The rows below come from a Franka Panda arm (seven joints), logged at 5 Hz.
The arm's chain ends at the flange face. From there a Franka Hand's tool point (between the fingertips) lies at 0.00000 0.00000 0.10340 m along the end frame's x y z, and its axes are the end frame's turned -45 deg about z.
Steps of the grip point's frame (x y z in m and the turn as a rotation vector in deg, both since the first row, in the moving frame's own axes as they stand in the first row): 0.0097 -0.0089 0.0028 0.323 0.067 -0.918; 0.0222 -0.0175 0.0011 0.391 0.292 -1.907; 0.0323 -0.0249 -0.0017 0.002 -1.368 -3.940; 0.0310 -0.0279 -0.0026 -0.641 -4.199 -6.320; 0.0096 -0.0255 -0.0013 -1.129 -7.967 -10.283; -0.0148 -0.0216 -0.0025 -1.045 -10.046 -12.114
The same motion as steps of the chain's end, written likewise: 0.0009 -0.0127 0.0028 0.276 -0.181 -0.918; 0.0035 -0.0272 0.0011 0.483 -0.070 -1.907; 0.0069 -0.0422 -0.0017 -0.966 -0.969 -3.940; 0.0064 -0.0481 -0.0023 -3.422 -2.516 -6.320; -0.0036 -0.0371 -0.0003 -6.432 -4.835 -10.283; -0.0159 -0.0200 -0.0009 -7.843 -6.365 -12.114
